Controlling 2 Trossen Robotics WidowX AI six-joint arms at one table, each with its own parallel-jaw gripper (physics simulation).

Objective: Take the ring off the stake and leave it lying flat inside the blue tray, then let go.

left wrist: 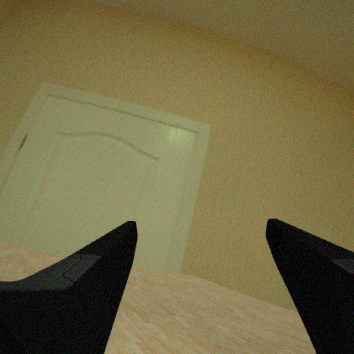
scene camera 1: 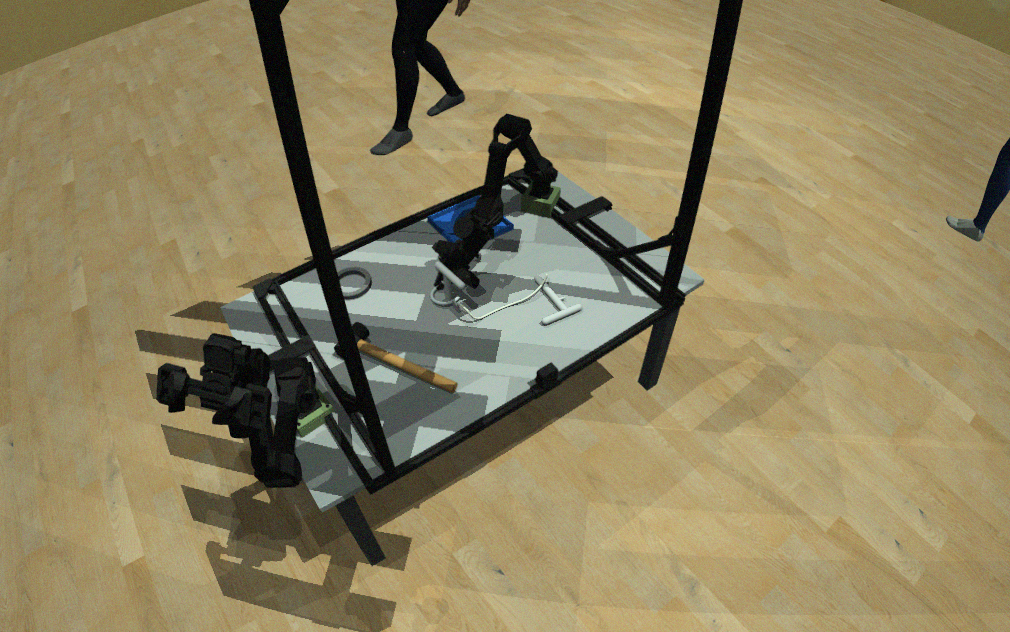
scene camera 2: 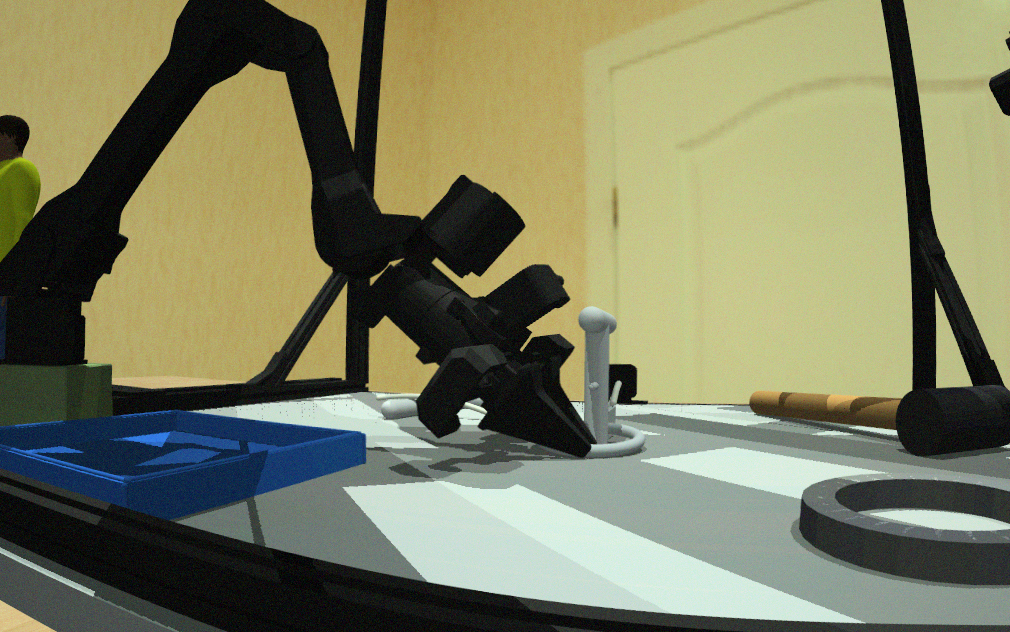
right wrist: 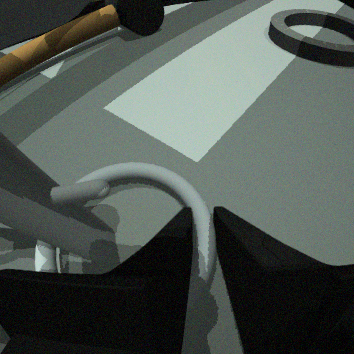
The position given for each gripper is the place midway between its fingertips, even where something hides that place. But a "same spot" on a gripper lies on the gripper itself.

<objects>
The right gripper shows in scene camera 1 (436, 288), in scene camera 2 and in the right wrist view; in the left wrist view it is out of frame. A wooden-handled hammer shows in scene camera 1 (361, 332), in scene camera 2 and in the right wrist view; in the left wrist view it is out of frame. One and the same spot on the wooden-handled hammer: (right wrist: 55, 41) is (scene camera 2: 856, 408). The same spot on the right gripper: (right wrist: 144, 297) is (scene camera 2: 548, 359).
</objects>
